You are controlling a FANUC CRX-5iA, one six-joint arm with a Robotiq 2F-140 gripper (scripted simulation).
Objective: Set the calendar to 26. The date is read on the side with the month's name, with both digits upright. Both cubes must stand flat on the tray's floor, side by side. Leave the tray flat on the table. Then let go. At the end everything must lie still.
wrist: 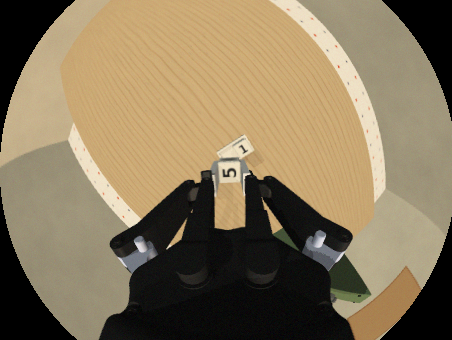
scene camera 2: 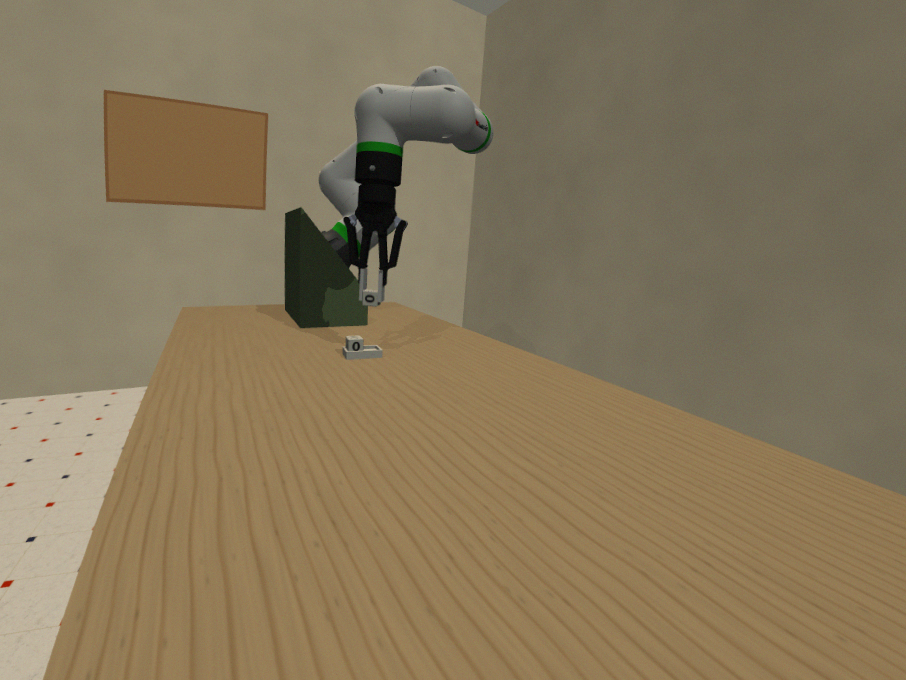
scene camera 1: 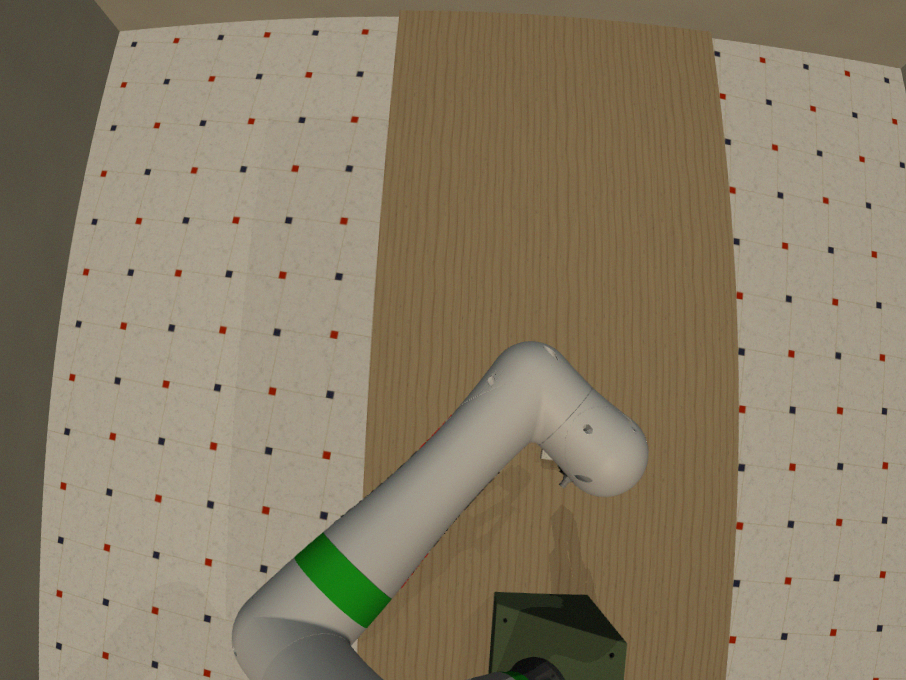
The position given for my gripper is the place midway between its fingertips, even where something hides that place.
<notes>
I see my gripper [scene camera 2: 371,300].
My gripper also shows in the wrist view [wrist: 229,168].
</notes>
